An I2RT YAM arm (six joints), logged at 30 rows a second.
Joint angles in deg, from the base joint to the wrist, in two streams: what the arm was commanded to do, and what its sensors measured. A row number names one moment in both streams.
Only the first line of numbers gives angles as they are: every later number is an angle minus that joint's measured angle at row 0.
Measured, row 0: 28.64, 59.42, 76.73, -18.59, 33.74, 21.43
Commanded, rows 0 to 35: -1.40, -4.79, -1.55, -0.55, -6.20, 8.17; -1.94, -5.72, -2.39, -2.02, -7.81, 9.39; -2.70, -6.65, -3.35, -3.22, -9.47, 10.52; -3.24, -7.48, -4.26, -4.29, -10.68, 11.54; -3.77, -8.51, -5.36, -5.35, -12.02, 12.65; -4.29, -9.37, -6.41, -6.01, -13.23, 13.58; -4.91, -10.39, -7.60, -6.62, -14.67, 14.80; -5.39, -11.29, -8.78, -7.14, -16.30, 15.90; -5.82, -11.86, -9.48, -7.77, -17.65, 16.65; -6.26, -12.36, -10.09, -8.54, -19.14, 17.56; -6.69, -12.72, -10.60, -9.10, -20.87, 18.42; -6.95, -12.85, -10.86, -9.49, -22.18, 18.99; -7.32, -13.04, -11.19, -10.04, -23.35, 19.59; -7.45, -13.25, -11.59, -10.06, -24.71, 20.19; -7.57, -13.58, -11.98, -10.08, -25.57, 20.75; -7.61, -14.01, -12.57, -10.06, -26.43, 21.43; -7.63, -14.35, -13.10, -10.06, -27.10, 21.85; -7.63, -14.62, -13.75, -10.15, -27.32, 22.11; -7.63, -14.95, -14.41, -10.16, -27.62, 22.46; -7.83, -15.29, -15.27, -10.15, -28.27, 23.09; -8.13, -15.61, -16.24, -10.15, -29.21, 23.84; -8.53, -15.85, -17.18, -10.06, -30.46, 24.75; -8.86, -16.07, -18.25, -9.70, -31.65, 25.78; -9.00, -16.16, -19.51, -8.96, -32.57, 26.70; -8.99, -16.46, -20.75, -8.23, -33.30, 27.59; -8.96, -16.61, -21.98, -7.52, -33.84, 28.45; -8.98, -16.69, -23.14, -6.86, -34.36, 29.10; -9.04, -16.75, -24.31, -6.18, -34.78, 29.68; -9.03, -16.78, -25.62, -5.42, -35.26, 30.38; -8.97, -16.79, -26.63, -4.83, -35.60, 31.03; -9.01, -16.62, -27.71, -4.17, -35.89, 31.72; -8.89, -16.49, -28.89, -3.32, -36.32, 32.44; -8.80, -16.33, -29.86, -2.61, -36.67, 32.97; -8.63, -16.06, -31.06, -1.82, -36.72, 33.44; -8.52, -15.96, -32.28, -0.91, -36.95, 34.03; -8.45, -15.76, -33.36, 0.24, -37.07, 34.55
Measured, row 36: -8.72, -15.26, -32.61, -10.80, -34.47, 29.99
